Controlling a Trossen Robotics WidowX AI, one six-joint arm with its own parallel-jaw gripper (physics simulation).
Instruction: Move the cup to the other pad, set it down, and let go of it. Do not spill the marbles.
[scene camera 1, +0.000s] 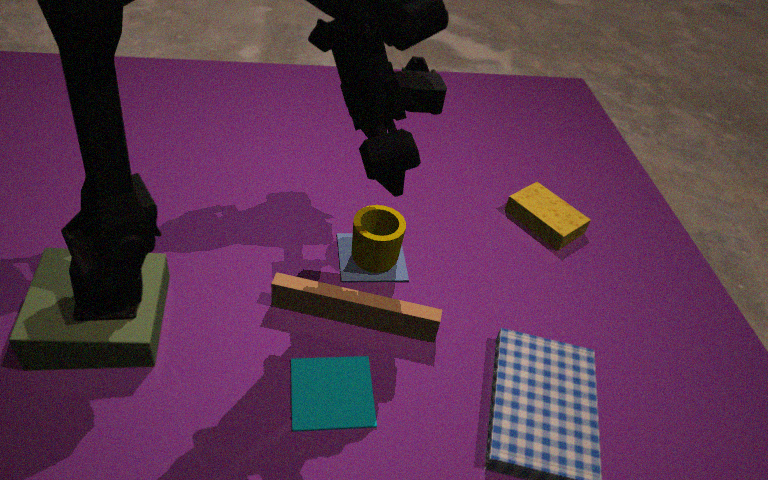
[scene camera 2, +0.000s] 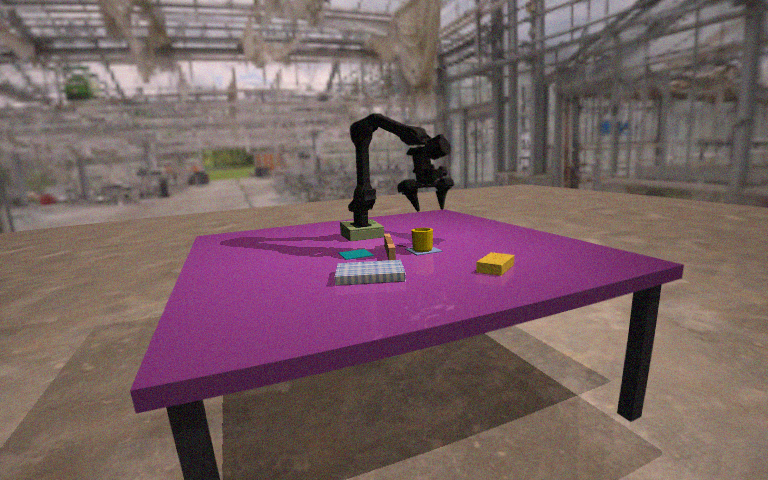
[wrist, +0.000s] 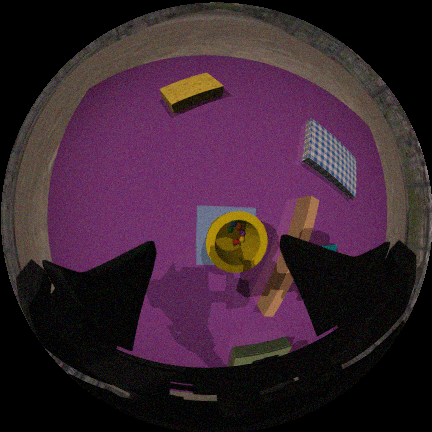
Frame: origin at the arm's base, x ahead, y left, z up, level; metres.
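Seen in the pictures: gripper, fingertip midpoint: (scene camera 2: 430, 210) (wrist: 218, 245); arm's base, link origin: (scene camera 1: 108, 298) (scene camera 2: 360, 225).
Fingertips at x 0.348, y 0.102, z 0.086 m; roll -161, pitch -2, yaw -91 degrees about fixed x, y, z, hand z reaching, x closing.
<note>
Pixels of each thing's middle, then the offset from my fingertips to it. "pt": a spot on its surface instead.
- yellow cup, body centre: (wrist: 232, 238) (scene camera 1: 377, 240) (scene camera 2: 422, 239) 0.097 m down, 0.013 m back, 0.026 m right
- light blue pad, body centre: (scene camera 1: 371, 261) (wrist: 225, 235) (scene camera 2: 423, 253) 0.143 m down, 0.015 m back, 0.022 m right
- teal pad, body centre: (scene camera 1: 331, 396) (scene camera 2: 355, 257) 0.143 m down, 0.103 m back, 0.230 m right
- wooden bar, surface spot: (scene camera 1: 355, 305) pt 0.097 m down, 0.062 m back, 0.135 m right
- yellow sponge, body centre: (scene camera 1: 546, 214) (wrist: 190, 89) (scene camera 2: 495, 263) 0.119 m down, 0.275 m ahead, 0.030 m left
- blue-checked block, body centre: (scene camera 1: 543, 404) (wrist: 334, 158) (scene camera 2: 369, 271) 0.122 m down, 0.136 m ahead, 0.287 m right
A yellow cup (scene camera 1: 376, 249) (scene camera 2: 422, 240) (wrist: 212, 243) stands upright on the light blue pad (scene camera 1: 346, 272) (scene camera 2: 433, 250) (wrist: 202, 222). Several small coloured marbles (wrist: 237, 233) lie inside it in the wrist view. The teal pad (scene camera 1: 333, 393) (scene camera 2: 356, 254) lies flat with nothing on it, and a corner of it shows behind a finger in the wrist view. My gripper (scene camera 2: 429, 209) (wrist: 218, 245) is open and empty, pointing down above the cup. In scene camera 1 its fingers overlap and it shows a little above and behind the cup's rim.
A wooden bar (scene camera 1: 355, 305) (scene camera 2: 389, 247) (wrist: 305, 215) lies between the two pads. A yellow sponge (scene camera 1: 546, 215) (scene camera 2: 495, 263) (wrist: 192, 93) and a blue-checked block (scene camera 1: 544, 404) (scene camera 2: 370, 272) (wrist: 330, 159) lie farther from the arm. The arm stands on a green base (scene camera 1: 42, 316) (scene camera 2: 370, 231) (wrist: 260, 351).
</note>
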